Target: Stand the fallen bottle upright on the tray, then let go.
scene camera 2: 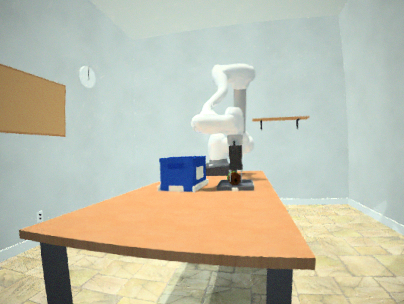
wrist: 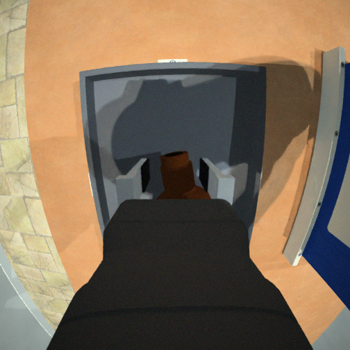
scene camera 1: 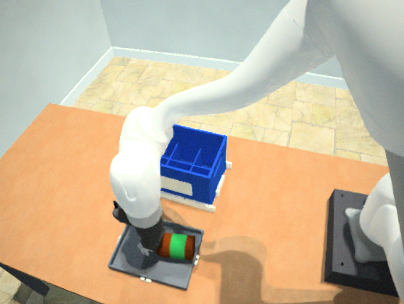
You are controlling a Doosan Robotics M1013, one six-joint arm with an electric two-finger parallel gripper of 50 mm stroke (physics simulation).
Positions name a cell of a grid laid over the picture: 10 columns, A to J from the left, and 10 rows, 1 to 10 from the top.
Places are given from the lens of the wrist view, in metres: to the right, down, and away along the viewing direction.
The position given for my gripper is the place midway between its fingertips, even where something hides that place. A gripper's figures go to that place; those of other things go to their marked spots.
my gripper (wrist: E5): 0.00, 0.00, 0.17
brown bottle (wrist: F5): 0.00, 0.00, 0.14
